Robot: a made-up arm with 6 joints. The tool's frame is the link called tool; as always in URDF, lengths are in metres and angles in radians. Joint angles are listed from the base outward.
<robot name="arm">
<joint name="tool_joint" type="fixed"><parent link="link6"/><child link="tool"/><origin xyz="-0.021 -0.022 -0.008" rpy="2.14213 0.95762 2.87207"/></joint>
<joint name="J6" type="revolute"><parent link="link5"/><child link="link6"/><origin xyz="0.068 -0.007 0.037" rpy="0 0 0"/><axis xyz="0.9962 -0.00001 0.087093"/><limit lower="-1.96" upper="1.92"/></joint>
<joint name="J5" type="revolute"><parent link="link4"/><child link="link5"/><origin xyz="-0.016 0.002 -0.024" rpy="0 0 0"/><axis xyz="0.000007 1 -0.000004"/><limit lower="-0.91" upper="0.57"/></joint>
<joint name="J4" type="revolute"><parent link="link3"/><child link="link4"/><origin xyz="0.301 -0.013 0.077" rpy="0 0 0"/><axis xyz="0.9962 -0.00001 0.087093"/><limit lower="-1.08" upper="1.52"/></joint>
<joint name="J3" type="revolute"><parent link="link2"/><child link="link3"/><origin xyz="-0.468 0.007 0.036" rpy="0 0 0"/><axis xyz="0.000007 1 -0.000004"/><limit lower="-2.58" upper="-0.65"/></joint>
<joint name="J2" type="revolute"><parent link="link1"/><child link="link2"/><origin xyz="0.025 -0.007 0.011" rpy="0 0 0"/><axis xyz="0.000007 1 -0.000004"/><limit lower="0" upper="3.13"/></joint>
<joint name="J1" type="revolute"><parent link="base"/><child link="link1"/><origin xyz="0.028 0.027 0.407" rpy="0 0 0"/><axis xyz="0 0 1"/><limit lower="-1.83" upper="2.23"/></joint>
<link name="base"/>
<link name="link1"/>
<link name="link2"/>
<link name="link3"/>
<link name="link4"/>
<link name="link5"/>
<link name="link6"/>
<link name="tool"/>
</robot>
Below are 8 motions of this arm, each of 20 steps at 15 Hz.
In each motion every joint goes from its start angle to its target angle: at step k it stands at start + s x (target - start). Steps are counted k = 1, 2, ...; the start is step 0. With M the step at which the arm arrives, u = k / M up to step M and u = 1 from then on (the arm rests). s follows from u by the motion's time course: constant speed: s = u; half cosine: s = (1 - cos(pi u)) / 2; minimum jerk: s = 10 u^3 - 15 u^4 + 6 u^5.
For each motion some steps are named. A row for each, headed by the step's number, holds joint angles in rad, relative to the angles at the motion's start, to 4 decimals.
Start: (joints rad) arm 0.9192 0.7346 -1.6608 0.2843 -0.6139 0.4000
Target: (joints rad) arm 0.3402 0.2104 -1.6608 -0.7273 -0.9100 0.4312
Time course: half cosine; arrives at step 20
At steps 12, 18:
12: -0.3790 -0.3431 0.0000 -0.6621 -0.1938 0.0204
18: -0.5648 -0.5114 0.0000 -0.9868 -0.2889 0.0304

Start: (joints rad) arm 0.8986 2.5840 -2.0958 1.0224 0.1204 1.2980
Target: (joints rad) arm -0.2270 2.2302 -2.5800 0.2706 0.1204 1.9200
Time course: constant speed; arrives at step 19
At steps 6, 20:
6: -0.3555 -0.1117 -0.1529 -0.2374 0.0000 0.1964
20: -1.1256 -0.3538 -0.4842 -0.7518 0.0000 0.6220

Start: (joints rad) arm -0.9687 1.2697 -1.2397 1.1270 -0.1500 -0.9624
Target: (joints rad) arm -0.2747 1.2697 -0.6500 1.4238 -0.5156 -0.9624
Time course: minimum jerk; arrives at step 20
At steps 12, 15, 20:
12: 0.4737 0.0000 0.4025 0.2026 -0.2495 0.0000
15: 0.6222 0.0000 0.5287 0.2661 -0.3278 0.0000
20: 0.6940 0.0000 0.5897 0.2968 -0.3656 0.0000

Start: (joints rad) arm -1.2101 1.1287 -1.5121 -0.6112 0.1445 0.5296
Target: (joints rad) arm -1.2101 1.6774 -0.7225 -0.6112 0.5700 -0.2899
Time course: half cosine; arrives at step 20
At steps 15, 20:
15: 0.0000 0.4683 0.6740 0.0000 0.3632 -0.6995
20: 0.0000 0.5487 0.7896 0.0000 0.4255 -0.8195

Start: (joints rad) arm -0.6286 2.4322 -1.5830 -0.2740 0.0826 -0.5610
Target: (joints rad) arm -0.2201 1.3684 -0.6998 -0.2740 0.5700 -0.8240
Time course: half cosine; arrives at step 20
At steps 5, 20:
5: 0.0598 -0.1558 0.1293 0.0000 0.0714 -0.0385
20: 0.4085 -1.0638 0.8832 0.0000 0.4874 -0.2630

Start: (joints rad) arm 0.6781 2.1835 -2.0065 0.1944 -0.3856 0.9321
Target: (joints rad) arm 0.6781 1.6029 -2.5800 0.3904 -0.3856 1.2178
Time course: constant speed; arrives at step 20
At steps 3, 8, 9, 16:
3: 0.0000 -0.0871 -0.0860 0.0294 0.0000 0.0429
8: 0.0000 -0.2322 -0.2294 0.0784 0.0000 0.1143
9: 0.0000 -0.2613 -0.2581 0.0882 0.0000 0.1286
16: 0.0000 -0.4645 -0.4588 0.1568 0.0000 0.2286

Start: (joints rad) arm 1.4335 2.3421 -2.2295 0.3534 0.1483 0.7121
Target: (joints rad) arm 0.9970 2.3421 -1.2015 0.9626 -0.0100 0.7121
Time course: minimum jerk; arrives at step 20
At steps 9, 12, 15, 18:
9: -0.1776 0.0000 0.4183 0.2479 -0.0644 0.0000
12: -0.2979 0.0000 0.7017 0.4158 -0.1080 0.0000
15: -0.3913 0.0000 0.9216 0.5461 -0.1419 0.0000
18: -0.4328 0.0000 1.0192 0.6040 -0.1569 0.0000

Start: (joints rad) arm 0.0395 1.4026 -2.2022 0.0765 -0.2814 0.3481
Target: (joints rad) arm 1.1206 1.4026 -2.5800 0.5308 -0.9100 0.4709
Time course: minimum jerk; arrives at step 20
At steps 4, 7, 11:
4: 0.0626 0.0000 -0.0219 0.0263 -0.0364 0.0071
7: 0.2542 0.0000 -0.0888 0.1068 -0.1478 0.0289
11: 0.6412 0.0000 -0.2241 0.2695 -0.3728 0.0728

